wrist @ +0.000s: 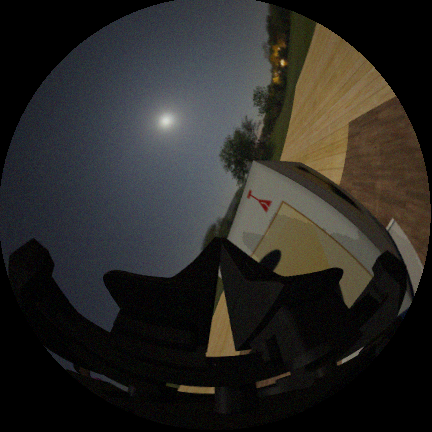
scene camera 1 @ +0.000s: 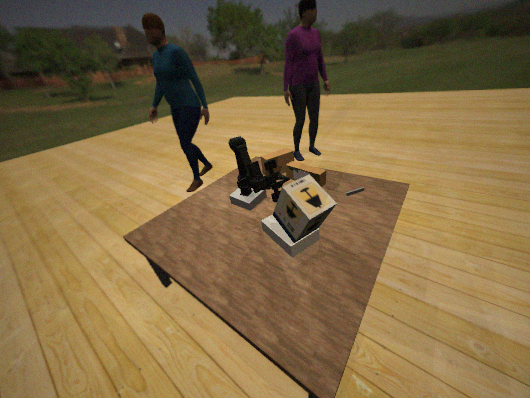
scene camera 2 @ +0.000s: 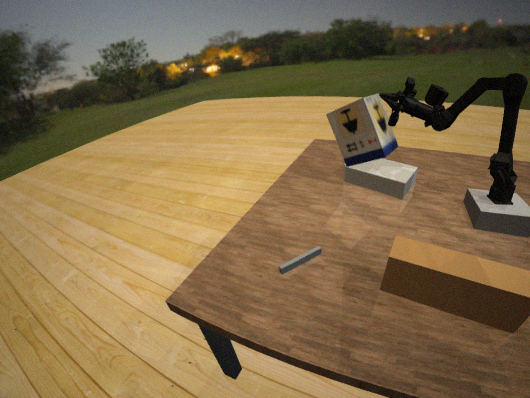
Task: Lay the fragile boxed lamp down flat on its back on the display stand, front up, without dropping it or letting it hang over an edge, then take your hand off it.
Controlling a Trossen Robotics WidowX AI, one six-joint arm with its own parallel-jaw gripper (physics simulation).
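Frame: origin at the arm's base, x ahead, y left, z up, level; centimetres.
Where they show: gripper, fingertip midpoint: [wrist: 218, 242] [scene camera 1: 289, 179] [scene camera 2: 379, 94]; arm's base, origin of the base link: [scene camera 1: 246, 192] [scene camera 2: 499, 200].
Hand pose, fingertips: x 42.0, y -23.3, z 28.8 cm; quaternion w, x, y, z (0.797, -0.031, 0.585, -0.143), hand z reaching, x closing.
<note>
Things, the pixels of their top centre, and the offset from my fingertips. Level surfaces: height alone.
- lamp box, middle of its top: [wrist: 234, 220] [scene camera 2: 364, 94] [scene camera 1: 300, 182] dx +5.5, dy -1.1, dz -0.3 cm
- small grey bar, middle of its top: [scene camera 2: 300, 256] [scene camera 1: 355, 190] dx +22.2, dy +53.2, dz -33.2 cm
- brown table, its level: dz -35.4 cm
The lamp box [scene camera 1: 303, 205] [scene camera 2: 360, 130] [wrist: 301, 225] is white with a tan panel, a black lamp picture and a blue bottom band. It stands tilted on one bottom edge on the white display stand [scene camera 1: 287, 241] [scene camera 2: 382, 178] [wrist: 407, 250], leaning away from the arm. My gripper [scene camera 1: 282, 184] [scene camera 2: 383, 95] [wrist: 218, 242] is shut with nothing between the fingers. Its tips are at the box's upper edge, on the side facing the arm.
A small grey bar [scene camera 1: 355, 191] [scene camera 2: 300, 259] lies on the brown table [scene camera 1: 244, 296] [scene camera 2: 303, 316]. Brown cardboard boxes [scene camera 1: 307, 170] [scene camera 2: 427, 272] lie behind the stand, near the arm's white base [scene camera 1: 248, 198]. Two people [scene camera 1: 176, 95] [scene camera 1: 304, 75] stand on the deck beyond the table.
</note>
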